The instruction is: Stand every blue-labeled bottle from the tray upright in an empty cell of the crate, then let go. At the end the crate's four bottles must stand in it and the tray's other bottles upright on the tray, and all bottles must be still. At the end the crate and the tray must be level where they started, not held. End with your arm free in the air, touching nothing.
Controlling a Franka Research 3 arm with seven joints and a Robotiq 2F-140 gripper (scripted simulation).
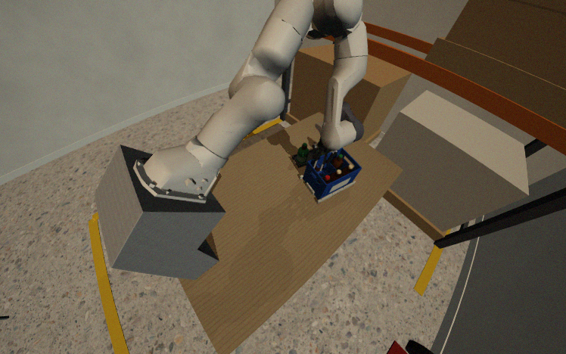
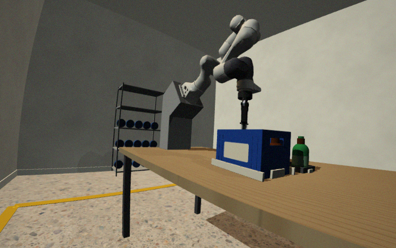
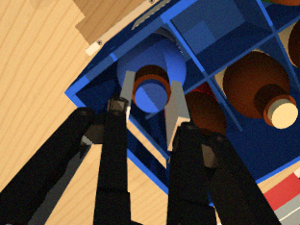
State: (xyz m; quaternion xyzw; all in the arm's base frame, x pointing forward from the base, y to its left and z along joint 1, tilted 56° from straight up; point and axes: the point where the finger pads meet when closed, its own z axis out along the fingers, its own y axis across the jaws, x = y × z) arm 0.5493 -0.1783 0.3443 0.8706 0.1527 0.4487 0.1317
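My gripper is now 90 mm above the blue-labeled bottle. Also, from my hand: dark tray: 180 mm ahead, 160 mm below, 110 mm to the left; crate: 90 mm below, 80 mm to the right, 60 mm ahead.
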